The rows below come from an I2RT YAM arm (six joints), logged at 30 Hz.
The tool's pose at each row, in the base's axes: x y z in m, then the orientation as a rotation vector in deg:
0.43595 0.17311 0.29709 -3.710 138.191 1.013
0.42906 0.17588 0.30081 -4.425 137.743 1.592
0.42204 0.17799 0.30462 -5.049 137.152 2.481
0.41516 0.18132 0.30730 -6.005 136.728 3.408
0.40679 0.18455 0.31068 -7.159 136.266 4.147
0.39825 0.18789 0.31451 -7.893 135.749 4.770
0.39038 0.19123 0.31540 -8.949 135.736 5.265
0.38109 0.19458 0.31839 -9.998 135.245 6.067
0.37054 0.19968 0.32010 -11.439 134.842 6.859
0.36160 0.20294 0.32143 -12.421 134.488 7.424
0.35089 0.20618 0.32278 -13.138 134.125 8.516
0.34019 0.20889 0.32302 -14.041 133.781 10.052
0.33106 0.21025 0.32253 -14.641 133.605 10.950
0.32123 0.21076 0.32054 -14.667 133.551 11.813
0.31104 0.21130 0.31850 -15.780 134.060 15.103
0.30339 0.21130 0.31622 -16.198 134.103 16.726
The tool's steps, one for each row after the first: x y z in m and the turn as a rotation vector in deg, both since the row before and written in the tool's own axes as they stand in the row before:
0.00254 0.00310 -0.00727 -0.611 -0.436 -0.369
0.00253 0.00255 -0.00744 -0.811 -0.581 -0.222
0.00305 0.00386 -0.00644 -0.939 -0.394 -0.446
0.00358 0.00404 -0.00792 -0.862 -0.410 -0.646
0.00328 0.00433 -0.00832 -0.658 -0.480 -0.381
0.00475 0.00431 -0.00572 -0.669 0.052 -0.617
0.00426 0.00468 -0.00815 -0.882 -0.422 -0.558
0.00578 0.00674 -0.00784 -0.997 -0.290 -0.837
0.00498 0.00485 -0.00664 -0.698 -0.269 -0.571
0.00612 0.00530 -0.00784 -1.001 -0.312 -0.224
0.00690 0.00490 -0.00709 -1.383 -0.271 -0.220
0.00646 0.00339 -0.00568 -0.833 -0.117 -0.176
0.00810 0.00274 -0.00527 -0.632 -0.067 0.238
0.00838 0.00288 -0.00545 -2.726 0.627 0.290
0.00693 0.00185 -0.00350 -1.302 0.106 0.204

